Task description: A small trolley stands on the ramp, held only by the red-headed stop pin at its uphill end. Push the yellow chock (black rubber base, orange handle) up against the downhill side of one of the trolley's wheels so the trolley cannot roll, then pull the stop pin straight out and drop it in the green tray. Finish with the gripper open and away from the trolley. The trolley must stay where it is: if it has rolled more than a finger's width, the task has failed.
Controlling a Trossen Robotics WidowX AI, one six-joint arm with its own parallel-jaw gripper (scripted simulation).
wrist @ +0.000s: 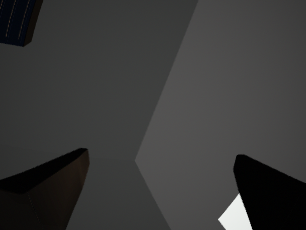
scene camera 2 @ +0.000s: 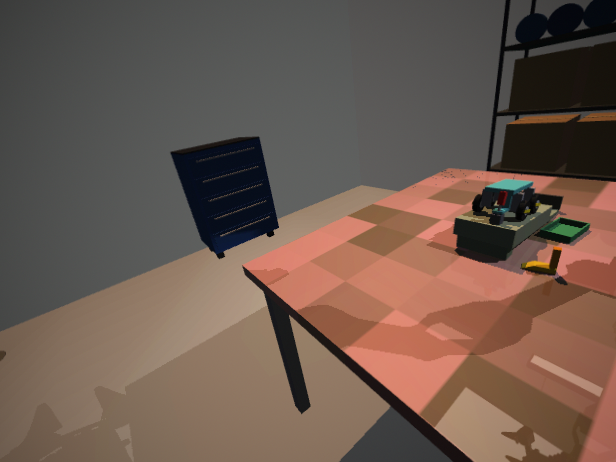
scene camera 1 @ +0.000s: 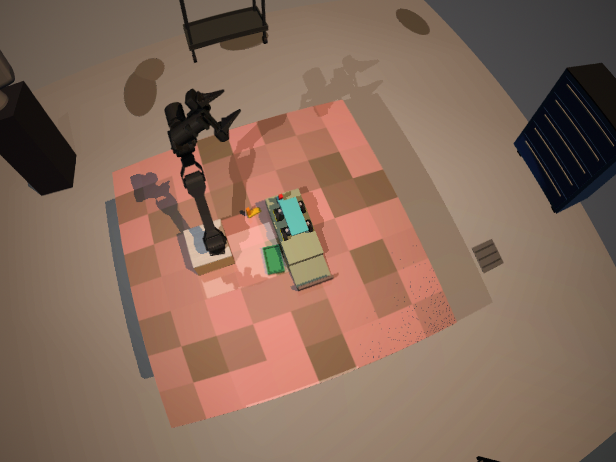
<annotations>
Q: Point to an olive ramp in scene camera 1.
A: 304,246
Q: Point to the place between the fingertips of my gripper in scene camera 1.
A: At 232,100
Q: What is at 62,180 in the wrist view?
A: My gripper.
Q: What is my gripper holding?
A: Nothing.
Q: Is my gripper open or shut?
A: Open.
</annotations>
